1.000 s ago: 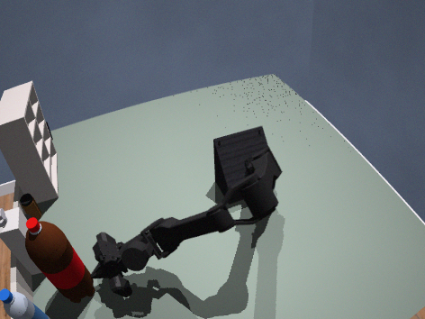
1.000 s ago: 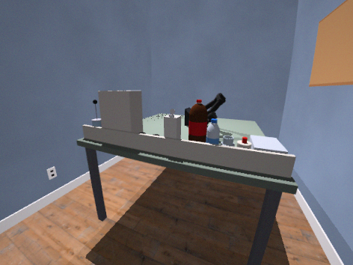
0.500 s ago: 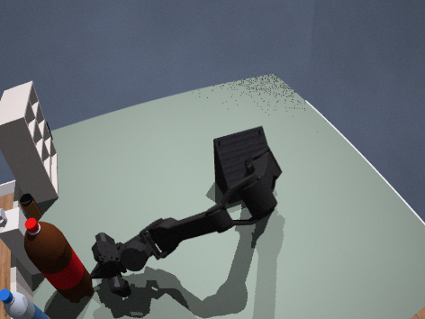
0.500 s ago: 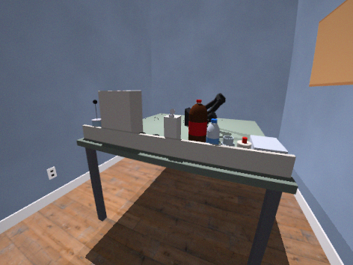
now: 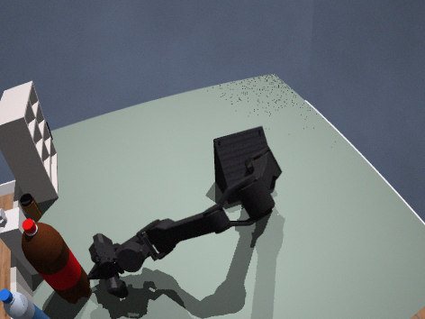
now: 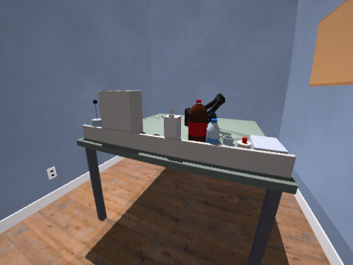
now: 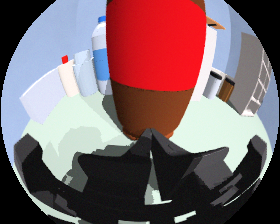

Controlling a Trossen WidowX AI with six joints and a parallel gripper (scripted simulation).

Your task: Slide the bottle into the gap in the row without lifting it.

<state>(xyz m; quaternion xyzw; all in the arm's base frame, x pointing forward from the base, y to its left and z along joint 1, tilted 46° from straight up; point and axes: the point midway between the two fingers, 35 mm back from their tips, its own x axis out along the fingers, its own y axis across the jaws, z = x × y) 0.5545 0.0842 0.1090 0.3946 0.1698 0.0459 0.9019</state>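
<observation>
The brown cola bottle is 9 cm ahead of my hand, 1 cm to the right of it and 9 cm above it. The rest, counted from my hand: grey jar 21 cm ahead, 16 cm to the left; low white rail 23 cm ahead, 20 cm to the right, 1 cm below; blue-capped bottle 21 cm ahead, 9 cm to the left, 5 cm above.
</observation>
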